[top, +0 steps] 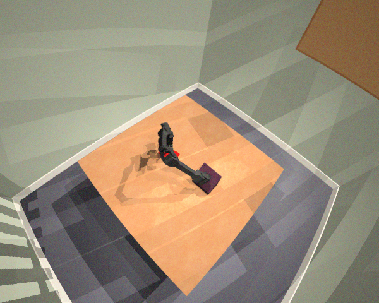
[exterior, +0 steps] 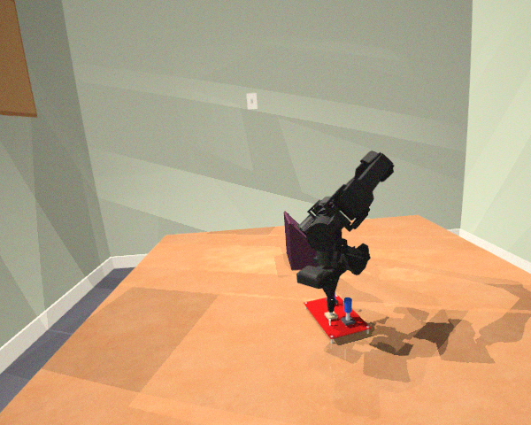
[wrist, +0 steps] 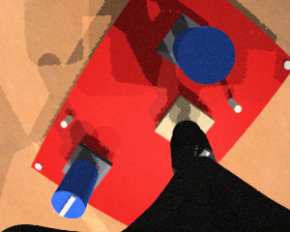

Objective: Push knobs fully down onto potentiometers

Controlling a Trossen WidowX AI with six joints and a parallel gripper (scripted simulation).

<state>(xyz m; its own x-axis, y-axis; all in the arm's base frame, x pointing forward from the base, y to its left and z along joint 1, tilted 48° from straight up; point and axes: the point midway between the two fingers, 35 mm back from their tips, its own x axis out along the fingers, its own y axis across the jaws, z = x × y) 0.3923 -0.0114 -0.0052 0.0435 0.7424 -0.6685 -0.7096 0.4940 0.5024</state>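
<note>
Right now my gripper tip is 10 mm above the black slotted knob. Round my gripper tip: blue knob (60 mm behind, 20 mm to the left, 20 mm below).
</note>
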